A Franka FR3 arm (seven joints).
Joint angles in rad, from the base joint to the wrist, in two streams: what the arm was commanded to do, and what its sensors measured. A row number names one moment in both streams.
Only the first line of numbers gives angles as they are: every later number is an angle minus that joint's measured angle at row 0.
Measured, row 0: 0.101, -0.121, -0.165, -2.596, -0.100, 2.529, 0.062
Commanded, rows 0 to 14: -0.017, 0.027, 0.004, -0.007, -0.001, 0.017, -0.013; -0.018, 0.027, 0.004, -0.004, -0.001, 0.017, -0.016; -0.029, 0.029, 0.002, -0.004, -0.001, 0.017, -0.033; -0.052, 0.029, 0.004, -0.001, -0.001, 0.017, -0.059; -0.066, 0.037, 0.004, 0.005, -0.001, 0.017, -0.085; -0.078, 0.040, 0.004, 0.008, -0.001, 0.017, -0.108; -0.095, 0.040, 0.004, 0.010, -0.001, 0.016, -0.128; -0.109, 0.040, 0.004, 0.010, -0.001, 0.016, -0.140; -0.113, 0.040, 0.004, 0.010, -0.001, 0.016, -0.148; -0.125, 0.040, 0.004, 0.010, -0.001, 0.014, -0.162; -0.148, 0.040, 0.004, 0.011, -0.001, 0.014, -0.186; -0.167, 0.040, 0.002, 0.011, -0.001, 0.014, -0.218; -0.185, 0.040, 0.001, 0.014, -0.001, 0.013, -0.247; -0.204, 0.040, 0.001, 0.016, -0.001, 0.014, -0.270; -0.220, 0.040, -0.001, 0.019, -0.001, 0.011, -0.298
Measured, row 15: -0.155, 0.005, -0.002, 0.007, 0.000, 0.000, -0.210
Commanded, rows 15 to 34: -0.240, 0.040, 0.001, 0.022, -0.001, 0.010, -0.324; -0.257, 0.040, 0.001, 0.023, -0.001, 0.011, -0.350; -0.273, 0.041, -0.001, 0.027, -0.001, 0.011, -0.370; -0.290, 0.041, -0.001, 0.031, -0.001, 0.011, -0.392; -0.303, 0.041, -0.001, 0.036, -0.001, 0.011, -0.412; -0.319, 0.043, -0.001, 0.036, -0.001, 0.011, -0.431; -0.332, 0.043, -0.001, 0.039, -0.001, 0.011, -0.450; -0.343, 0.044, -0.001, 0.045, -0.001, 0.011, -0.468; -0.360, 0.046, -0.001, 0.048, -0.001, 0.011, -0.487; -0.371, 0.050, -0.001, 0.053, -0.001, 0.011, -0.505; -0.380, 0.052, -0.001, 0.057, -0.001, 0.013, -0.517; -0.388, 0.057, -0.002, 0.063, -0.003, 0.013, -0.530; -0.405, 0.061, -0.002, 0.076, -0.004, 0.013, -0.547; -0.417, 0.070, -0.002, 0.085, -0.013, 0.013, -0.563; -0.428, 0.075, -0.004, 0.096, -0.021, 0.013, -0.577; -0.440, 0.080, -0.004, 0.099, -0.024, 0.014, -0.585; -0.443, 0.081, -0.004, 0.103, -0.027, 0.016, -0.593; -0.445, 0.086, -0.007, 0.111, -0.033, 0.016, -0.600; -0.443, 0.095, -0.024, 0.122, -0.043, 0.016, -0.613; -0.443, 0.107, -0.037, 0.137, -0.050, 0.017, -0.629
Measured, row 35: -0.428, 0.060, -0.015, 0.094, -0.020, 0.003, -0.585
